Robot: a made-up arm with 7 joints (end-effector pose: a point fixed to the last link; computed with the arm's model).
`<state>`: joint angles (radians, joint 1 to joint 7).
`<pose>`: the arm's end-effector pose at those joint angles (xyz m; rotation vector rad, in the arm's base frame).
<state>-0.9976 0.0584 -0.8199 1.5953 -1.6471 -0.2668 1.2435</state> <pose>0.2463 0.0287 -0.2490 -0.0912 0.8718 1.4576</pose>
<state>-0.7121 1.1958 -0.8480 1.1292 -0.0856 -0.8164 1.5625</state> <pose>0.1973 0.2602 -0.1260 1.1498 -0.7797 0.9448</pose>
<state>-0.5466 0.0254 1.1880 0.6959 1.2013 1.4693 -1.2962</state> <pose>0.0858 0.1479 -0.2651 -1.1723 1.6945 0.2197</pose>
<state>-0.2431 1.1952 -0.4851 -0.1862 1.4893 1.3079 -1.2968</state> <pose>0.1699 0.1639 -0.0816 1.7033 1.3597 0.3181</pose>
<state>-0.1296 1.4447 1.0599 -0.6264 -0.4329 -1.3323 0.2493</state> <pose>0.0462 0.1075 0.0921 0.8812 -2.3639 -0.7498</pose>
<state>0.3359 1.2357 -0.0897 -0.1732 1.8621 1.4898 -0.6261</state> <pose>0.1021 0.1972 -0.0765 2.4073 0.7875 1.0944</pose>
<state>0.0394 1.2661 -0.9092 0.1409 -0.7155 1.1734 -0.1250</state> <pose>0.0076 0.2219 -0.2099 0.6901 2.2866 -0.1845</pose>
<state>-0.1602 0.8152 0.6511 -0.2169 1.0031 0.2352 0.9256</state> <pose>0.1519 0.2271 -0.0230 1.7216 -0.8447 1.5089</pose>
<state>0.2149 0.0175 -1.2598 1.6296 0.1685 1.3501 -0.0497</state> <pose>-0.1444 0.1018 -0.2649 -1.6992 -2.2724 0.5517</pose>
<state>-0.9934 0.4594 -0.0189 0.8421 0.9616 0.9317 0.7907</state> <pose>0.2862 0.1504 -0.1248 1.6165 0.3456 1.2708</pose>
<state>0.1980 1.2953 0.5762 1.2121 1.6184 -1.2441 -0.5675</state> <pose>0.0074 0.3313 -0.1058 1.2048 1.5937 -1.5036</pose>
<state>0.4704 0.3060 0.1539 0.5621 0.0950 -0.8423 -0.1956</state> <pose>-0.0282 0.1479 -0.2580 0.3820 0.4723 -0.1580</pose>
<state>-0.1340 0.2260 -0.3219 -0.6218 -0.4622 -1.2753 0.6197</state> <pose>0.1036 0.0416 -0.0731 -1.1221 -1.3041 0.2435</pose>
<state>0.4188 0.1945 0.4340 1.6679 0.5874 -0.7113 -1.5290</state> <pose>-0.1925 0.0942 -0.2700 -1.1089 1.3678 -1.1769</pose>
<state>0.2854 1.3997 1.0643 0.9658 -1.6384 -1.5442 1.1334</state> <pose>-0.0108 0.3272 0.0552 -0.5924 -2.2165 1.9196</pose>
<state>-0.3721 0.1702 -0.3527 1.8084 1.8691 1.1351 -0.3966</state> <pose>0.0478 0.1398 -0.2983 -2.3414 -1.7775 0.5220</pose>
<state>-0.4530 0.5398 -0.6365 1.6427 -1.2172 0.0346 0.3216</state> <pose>0.0738 0.2153 -0.2881 0.1776 1.2334 1.0427</pose>
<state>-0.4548 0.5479 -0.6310 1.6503 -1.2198 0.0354 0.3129</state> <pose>0.0732 0.2182 -0.2862 0.1720 1.2291 1.0520</pose>
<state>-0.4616 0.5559 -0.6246 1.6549 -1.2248 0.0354 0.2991</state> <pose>0.0748 0.2206 -0.2842 0.1566 1.2175 1.0546</pose>
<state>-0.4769 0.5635 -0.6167 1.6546 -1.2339 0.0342 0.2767</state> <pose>0.0799 0.2221 -0.2819 0.1253 1.1936 1.0456</pose>
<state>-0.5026 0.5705 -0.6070 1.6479 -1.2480 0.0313 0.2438</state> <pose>0.0894 0.2224 -0.2792 0.0751 1.1539 1.0212</pose>
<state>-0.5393 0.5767 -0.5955 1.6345 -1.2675 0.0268 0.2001</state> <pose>0.1034 0.2213 -0.2756 0.0067 1.0970 0.9793</pose>
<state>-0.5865 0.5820 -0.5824 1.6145 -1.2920 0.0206 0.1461</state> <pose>0.1217 0.2188 -0.2706 -0.0763 1.0226 0.9186</pose>
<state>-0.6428 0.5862 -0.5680 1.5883 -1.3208 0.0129 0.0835</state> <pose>0.1434 0.2146 -0.2636 -0.1690 0.9319 0.8392</pose>
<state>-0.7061 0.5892 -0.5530 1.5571 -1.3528 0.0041 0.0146</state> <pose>0.1676 0.2088 -0.2541 -0.2651 0.8278 0.7432</pose>
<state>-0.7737 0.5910 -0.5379 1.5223 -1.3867 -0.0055 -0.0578</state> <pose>0.1926 0.2017 -0.2420 -0.3588 0.7143 0.6342</pose>
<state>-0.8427 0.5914 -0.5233 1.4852 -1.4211 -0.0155 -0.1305</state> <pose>0.2172 0.1933 -0.2276 -0.4454 0.5964 0.5171</pose>
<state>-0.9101 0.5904 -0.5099 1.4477 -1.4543 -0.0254 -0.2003</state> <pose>0.2399 0.1842 -0.2114 -0.5212 0.4799 0.3979</pose>
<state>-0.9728 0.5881 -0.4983 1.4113 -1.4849 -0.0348 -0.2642</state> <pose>0.2598 0.1749 -0.1946 -0.5844 0.3705 0.2826</pose>
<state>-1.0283 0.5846 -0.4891 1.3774 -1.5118 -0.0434 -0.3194</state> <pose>0.2763 0.1657 -0.1784 -0.6345 0.2734 0.1773</pose>
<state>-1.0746 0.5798 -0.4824 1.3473 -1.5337 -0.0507 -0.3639</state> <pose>0.2892 0.1570 -0.1641 -0.6724 0.1930 0.0865</pose>
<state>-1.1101 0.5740 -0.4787 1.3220 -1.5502 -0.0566 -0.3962</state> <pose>0.2987 0.1494 -0.1526 -0.6989 0.1325 0.0142</pose>
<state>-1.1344 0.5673 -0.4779 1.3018 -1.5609 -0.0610 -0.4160</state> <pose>0.3051 0.1428 -0.1446 -0.7158 0.0929 -0.0384</pose>
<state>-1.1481 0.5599 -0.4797 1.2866 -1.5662 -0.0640 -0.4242</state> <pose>0.3090 0.1375 -0.1402 -0.7248 0.0729 -0.0719</pose>
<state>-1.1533 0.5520 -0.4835 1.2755 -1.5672 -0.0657 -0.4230</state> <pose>0.3110 0.1331 -0.1387 -0.7280 0.0690 -0.0899</pose>
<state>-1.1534 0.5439 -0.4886 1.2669 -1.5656 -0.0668 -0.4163</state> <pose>0.3119 0.1293 -0.1390 -0.7276 0.0744 -0.0986</pose>
